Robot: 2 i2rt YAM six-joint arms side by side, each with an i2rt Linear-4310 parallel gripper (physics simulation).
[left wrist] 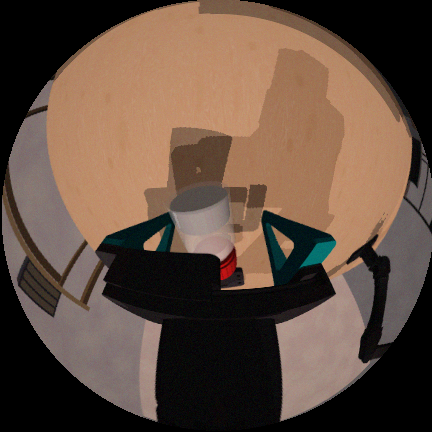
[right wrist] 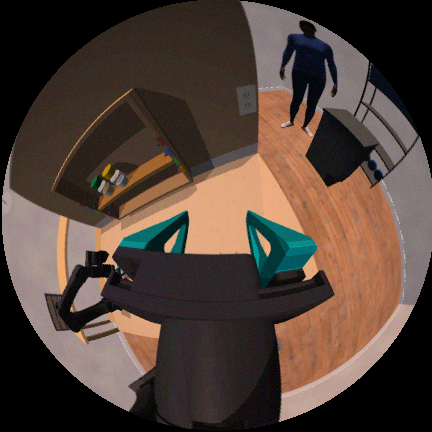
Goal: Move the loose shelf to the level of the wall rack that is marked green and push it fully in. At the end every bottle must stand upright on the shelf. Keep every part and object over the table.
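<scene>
My left gripper (left wrist: 218,214) is open around a pale bottle with a red cap (left wrist: 228,266). The bottle's grey base faces the top of the view, nearer the left finger; its exact tilt is unclear. My right gripper (right wrist: 217,215) is open and empty, away from the wall rack (right wrist: 149,122). In the rack stands a wooden shelf (right wrist: 150,169) bearing a green-capped bottle (right wrist: 96,183) and a yellow-capped bottle (right wrist: 108,172), both upright. The green mark (right wrist: 176,162) is on the rack's right side, below the blue mark (right wrist: 168,152). The shelf's exact level is unclear.
The wooden table (left wrist: 125,100) (right wrist: 220,190) lies below both grippers. A black jointed arm (left wrist: 377,295) shows at the right of the left wrist view. The left arm (right wrist: 75,300) is at the left of the right wrist view. A black cabinet (right wrist: 337,145) stands beyond the table.
</scene>
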